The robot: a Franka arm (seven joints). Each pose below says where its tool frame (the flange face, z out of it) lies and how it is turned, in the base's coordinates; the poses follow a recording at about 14 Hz.
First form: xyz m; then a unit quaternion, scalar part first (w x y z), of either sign.
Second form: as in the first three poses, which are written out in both.
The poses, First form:
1: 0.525 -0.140 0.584 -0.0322 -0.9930 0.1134 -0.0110
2: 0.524 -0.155 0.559 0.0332 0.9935 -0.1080 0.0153
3: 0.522 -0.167 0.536 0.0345 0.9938 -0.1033 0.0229
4: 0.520 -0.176 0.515 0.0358 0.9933 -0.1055 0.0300
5: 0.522 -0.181 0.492 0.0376 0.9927 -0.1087 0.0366
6: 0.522 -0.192 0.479 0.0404 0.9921 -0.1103 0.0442
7: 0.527 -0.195 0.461 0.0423 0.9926 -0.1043 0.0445
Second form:
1:
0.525 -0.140 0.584
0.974 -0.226 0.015
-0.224 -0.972 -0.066
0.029 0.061 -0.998

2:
0.524 -0.155 0.559
0.976 -0.216 0.023
-0.214 -0.974 -0.069
0.038 0.063 -0.997

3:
0.522 -0.167 0.536
0.978 -0.207 0.038
-0.204 -0.976 -0.073
0.053 0.064 -0.997

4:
0.520 -0.176 0.515
0.976 -0.212 0.052
-0.207 -0.975 -0.077
0.067 0.065 -0.996

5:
0.522 -0.181 0.492
0.974 -0.219 0.064
-0.213 -0.974 -0.083
0.081 0.067 -0.994

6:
0.522 -0.192 0.479
0.972 -0.222 0.079
-0.215 -0.972 -0.090
0.097 0.070 -0.993

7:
0.527 -0.195 0.461
0.974 -0.211 0.080
-0.203 -0.975 -0.093
0.097 0.075 -0.992

